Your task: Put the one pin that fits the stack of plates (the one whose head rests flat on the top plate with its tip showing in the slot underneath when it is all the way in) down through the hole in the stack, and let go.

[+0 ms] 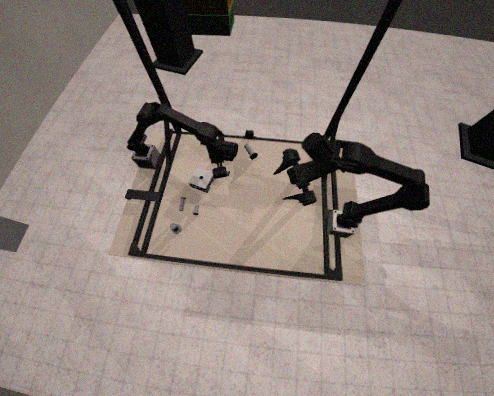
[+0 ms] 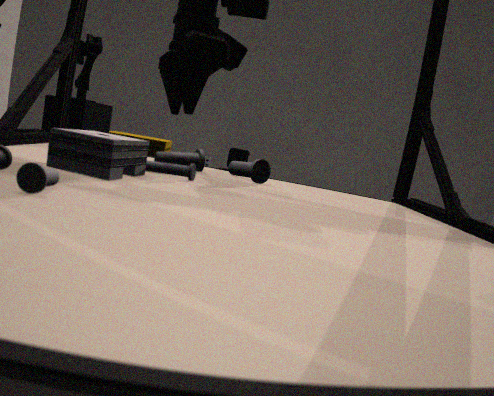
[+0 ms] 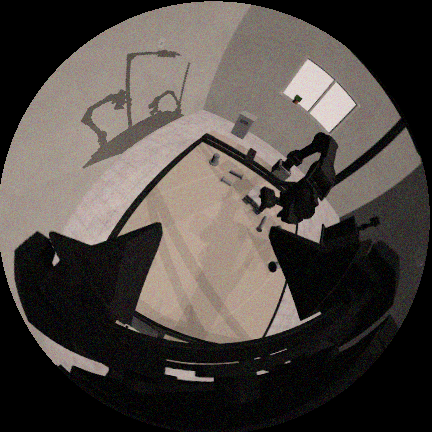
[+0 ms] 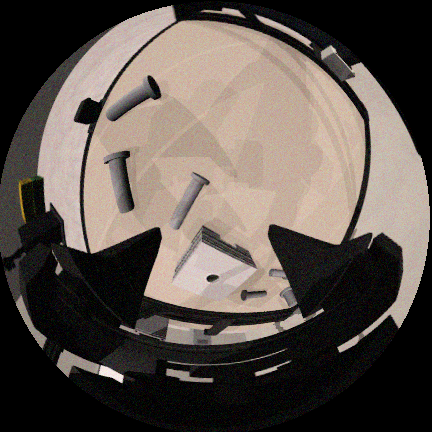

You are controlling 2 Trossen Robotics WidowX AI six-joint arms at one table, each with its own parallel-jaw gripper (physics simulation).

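Note:
The stack of plates (image 1: 196,179) (image 2: 80,150) (image 4: 195,270) lies flat, its hole facing up and a slot underneath. A slender pin (image 4: 188,202) (image 2: 172,168) (image 3: 261,224) lies beside it. A thicker pin (image 4: 121,185) (image 2: 177,157) and another thick pin (image 4: 130,101) (image 1: 250,149) (image 2: 242,168) lie farther off. All three are on their sides. My right gripper (image 4: 215,231) (image 1: 220,172) (image 2: 181,112) is open and empty, above the table near the stack. My left gripper (image 3: 217,230) (image 1: 280,186) is open and empty, high and away from the stack.
Two small pins (image 1: 182,203) (image 1: 196,209) and a wide-headed pin (image 1: 175,228) (image 3: 214,159) lie on the other side of the stack. A black frame (image 1: 235,270) borders the table. A small black block (image 1: 249,134) (image 4: 87,111) stands at the back rail.

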